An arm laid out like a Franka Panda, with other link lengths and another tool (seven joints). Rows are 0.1 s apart.
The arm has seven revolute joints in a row. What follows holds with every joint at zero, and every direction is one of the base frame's. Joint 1 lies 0.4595 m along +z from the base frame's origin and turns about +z. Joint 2 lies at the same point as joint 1 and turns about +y. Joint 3 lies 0.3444 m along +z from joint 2 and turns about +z. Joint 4 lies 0.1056 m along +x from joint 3 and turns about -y. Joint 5 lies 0.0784 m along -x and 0.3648 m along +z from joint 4 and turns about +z. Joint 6 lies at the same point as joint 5 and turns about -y. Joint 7 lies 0.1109 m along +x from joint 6 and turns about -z. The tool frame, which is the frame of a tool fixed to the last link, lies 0.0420 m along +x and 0.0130 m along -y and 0.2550 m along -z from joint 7; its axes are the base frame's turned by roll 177.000, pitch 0.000 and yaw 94.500 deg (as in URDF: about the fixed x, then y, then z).
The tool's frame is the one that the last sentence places.
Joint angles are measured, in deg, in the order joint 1, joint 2, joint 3, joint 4, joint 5, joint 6, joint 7. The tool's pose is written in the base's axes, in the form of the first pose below.
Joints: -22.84 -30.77 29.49 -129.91 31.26 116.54 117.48
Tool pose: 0.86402 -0.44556 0.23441 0.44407; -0.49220 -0.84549 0.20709 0.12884; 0.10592 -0.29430 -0.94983 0.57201; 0 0 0 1
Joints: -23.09 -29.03 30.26 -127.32 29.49 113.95 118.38
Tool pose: 0.87785 -0.43634 0.19745 0.44526; -0.47151 -0.85967 0.19656 0.13431; 0.08398 -0.26565 -0.96041 0.57496; 0 0 0 1
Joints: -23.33 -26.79 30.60 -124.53 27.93 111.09 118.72
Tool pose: 0.89186 -0.42488 0.15512 0.44785; -0.44916 -0.87232 0.19316 0.13630; 0.05324 -0.24195 -0.96883 0.57720; 0 0 0 1
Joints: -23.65 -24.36 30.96 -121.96 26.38 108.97 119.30
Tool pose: 0.89947 -0.42025 0.11975 0.45304; -0.43620 -0.87986 0.18861 0.13599; 0.02610 -0.22188 -0.97472 0.57792; 0 0 0 1
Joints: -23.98 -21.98 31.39 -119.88 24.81 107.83 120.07
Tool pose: 0.90215 -0.42095 0.09453 0.46030; -0.43137 -0.88376 0.18136 0.13412; 0.00720 -0.20439 -0.97886 0.57651; 0 0 0 1
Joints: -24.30 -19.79 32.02 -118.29 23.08 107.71 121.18
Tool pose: 0.90102 -0.42604 0.08152 0.46923; -0.43377 -0.88509 0.16870 0.13207; 0.00028 -0.18736 -0.98229 0.57355; 0 0 0 1
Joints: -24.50 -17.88 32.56 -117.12 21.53 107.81 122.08
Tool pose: 0.90042 -0.42923 0.07077 0.47699; -0.43499 -0.88660 0.15723 0.13016; -0.00474 -0.17235 -0.98502 0.56943; 0 0 0 1
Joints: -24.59 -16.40 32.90 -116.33 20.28 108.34 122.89
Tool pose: 0.89833 -0.43388 0.06894 0.48448; -0.43931 -0.88601 0.14828 0.12818; -0.00325 -0.16349 -0.98654 0.56611; 0 0 0 1
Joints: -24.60 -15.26 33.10 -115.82 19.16 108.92 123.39
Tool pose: 0.89760 -0.43529 0.06952 0.49069; -0.44081 -0.88675 0.13917 0.12583; 0.00106 -0.15557 -0.98782 0.56302; 0 0 0 1
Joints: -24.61 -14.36 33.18 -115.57 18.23 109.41 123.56
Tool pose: 0.89806 -0.43447 0.06869 0.49539; -0.43985 -0.88844 0.13117 0.12276; 0.00404 -0.14801 -0.98898 0.55943; 0 0 0 1
